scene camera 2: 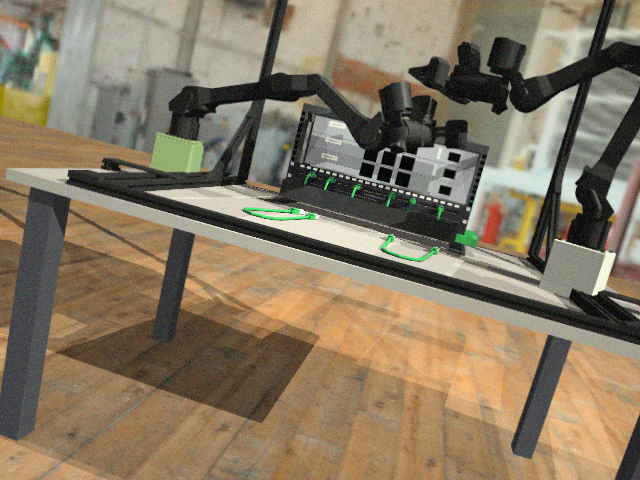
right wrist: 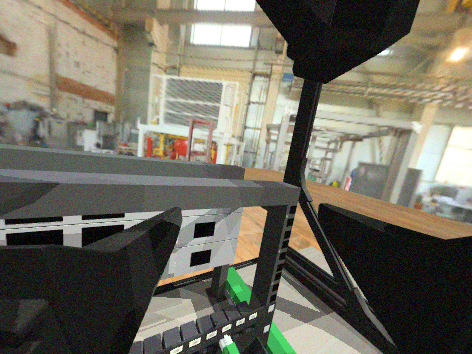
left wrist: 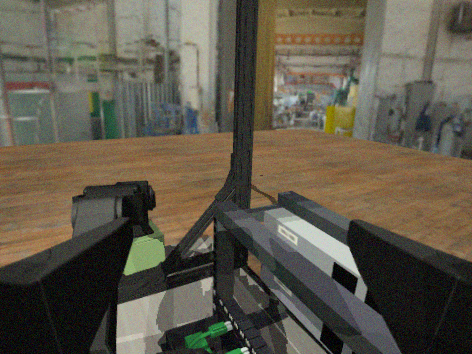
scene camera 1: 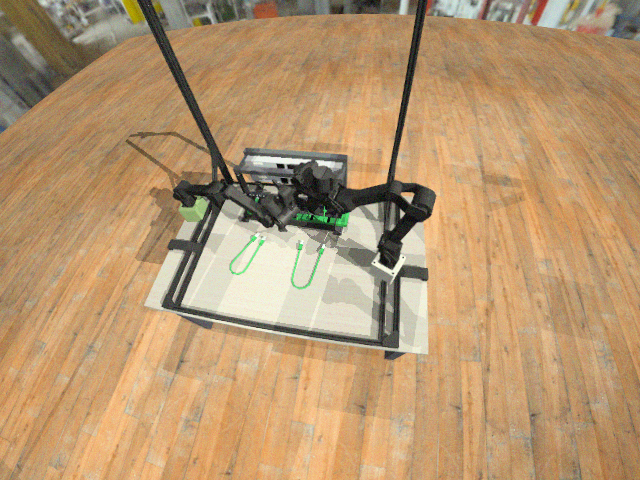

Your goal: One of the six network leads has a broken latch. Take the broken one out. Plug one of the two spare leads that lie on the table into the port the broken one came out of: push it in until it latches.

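Seen in the pictures: left gripper, fingertip midpoint: [scene camera 2: 418, 76] [left wrist: 242, 229] [scene camera 1: 281, 172]; right gripper, fingertip midpoint: [scene camera 2: 447, 137] [right wrist: 249, 211]; left arm's base, link origin: [scene camera 2: 585, 246] [scene camera 1: 389, 260]; right arm's base, link origin: [scene camera 2: 181, 137] [left wrist: 137, 230] [scene camera 1: 189, 202].
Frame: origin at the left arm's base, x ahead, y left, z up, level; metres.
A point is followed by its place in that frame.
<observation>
Several green network leads [scene camera 2: 355, 190] @[z -0.022, x 0.537, y 0.047 m] [left wrist: 217, 328] @[z -0.008, x 0.664, y 0.066 m] [right wrist: 229, 346] @[z -0.007, x 0.366, y -0.082 m] are plugged in a row along the dark patch panel low on the rack; which latch is broken cannot be told. One spare lead [scene camera 1: 262, 241] @[z -0.094, x 0.535, y 0.192 m] [scene camera 2: 312, 217] @[z -0.097, x 0.530, y 0.199 m] lies looped on the table at the left in the scene views, the other spare lead [scene camera 1: 300, 246] @[z -0.090, x 0.367, y 0.114 m] [scene camera 2: 435, 251] @[z -0.095, x 0.269, y 0.087 m] right of it. My left gripper [left wrist: 242, 229] @[z 0.271, x 0.443, y 0.052 m] is open and empty, high above the rack's front. My right gripper [right wrist: 249, 211] @[z 0.156, x 0.379, y -0.043 m] is open and empty, lower, in front of the rack's upper part, above the leads.
The rack [scene camera 1: 294, 153] @[z 0.160, x 0.571, y -0.148 m] [scene camera 2: 478, 178] @[z 0.080, x 0.309, y -0.124 m] [right wrist: 150, 192] @[z 0.155, x 0.447, y -0.061 m] stands at the table's back. A green block [scene camera 2: 466, 238] @[z -0.065, x 0.274, y -0.072 m] is at its right end. A light green box [scene camera 1: 192, 210] @[z -0.005, x 0.903, y 0.291 m] [scene camera 2: 177, 153] @[z -0.041, x 0.918, y 0.300 m] [left wrist: 146, 255] @[z -0.045, x 0.917, y 0.237 m] and a white box [scene camera 2: 576, 266] @[z -0.039, x -0.006, y 0.050 m] sit under the arm bases. Black rails and uprights frame the table.
</observation>
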